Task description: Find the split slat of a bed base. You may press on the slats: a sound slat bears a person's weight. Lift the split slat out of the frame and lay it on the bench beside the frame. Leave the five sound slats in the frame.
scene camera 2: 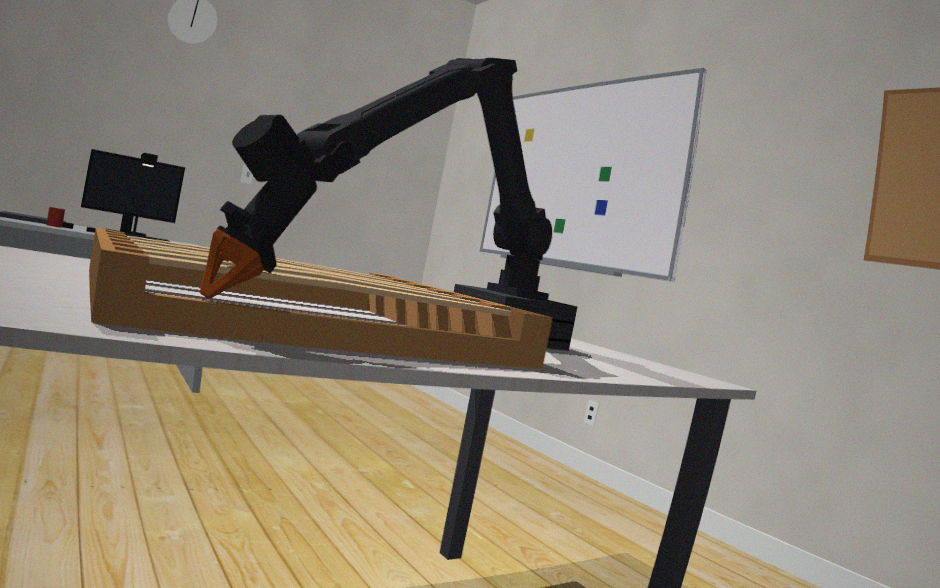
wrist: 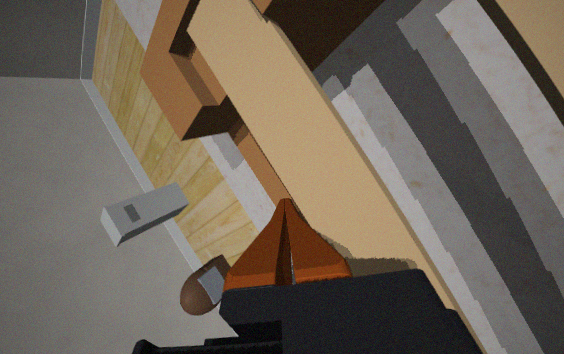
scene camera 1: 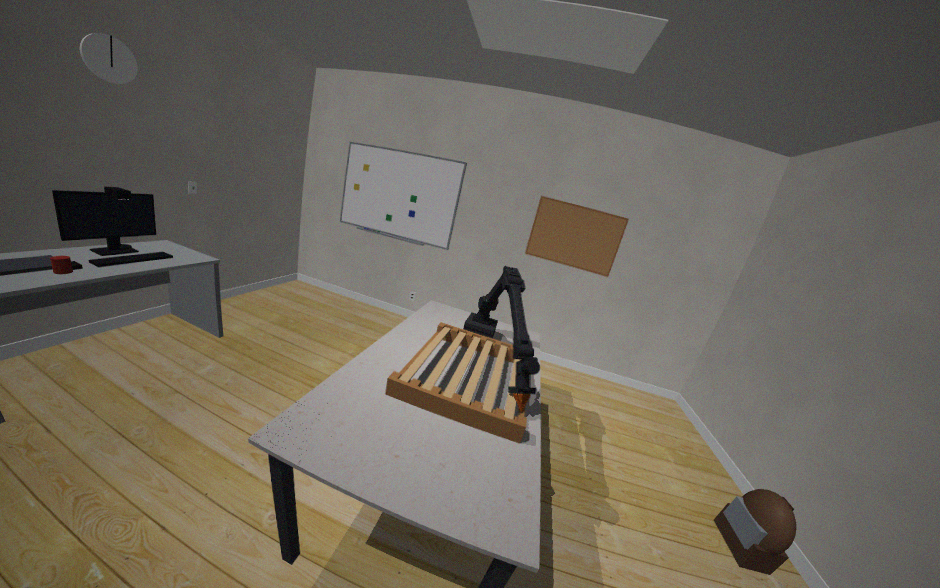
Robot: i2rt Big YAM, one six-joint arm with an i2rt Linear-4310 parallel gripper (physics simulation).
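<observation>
The brown bed frame [scene camera 1: 450, 407] [scene camera 2: 311, 334] [wrist: 167, 95] lies on the bench [scene camera 1: 388, 464] [scene camera 2: 41, 291], with pale slats side by side in it. My gripper [scene camera 1: 521, 410] [scene camera 2: 207, 295] [wrist: 285, 204] is shut and empty. Its orange tips point down at the outermost slat [scene camera 1: 511, 404] [wrist: 300, 140], on the side away from the desk. In the wrist view they meet that slat's outer edge; whether they touch it is unclear. In scene camera 2 they reach below the slat tops, inside the side rail's cut-out. That slat looks straight. I see no split on any slat.
The arm's base [scene camera 1: 480, 323] [scene camera 2: 564, 322] stands on the bench behind the frame. The bench continues in front of the frame, toward scene camera 1. A desk [scene camera 1: 138, 257] with a monitor [scene camera 1: 107, 214] stands far left. A brown rounded object [scene camera 1: 769, 520] [wrist: 197, 295] is beyond the bench.
</observation>
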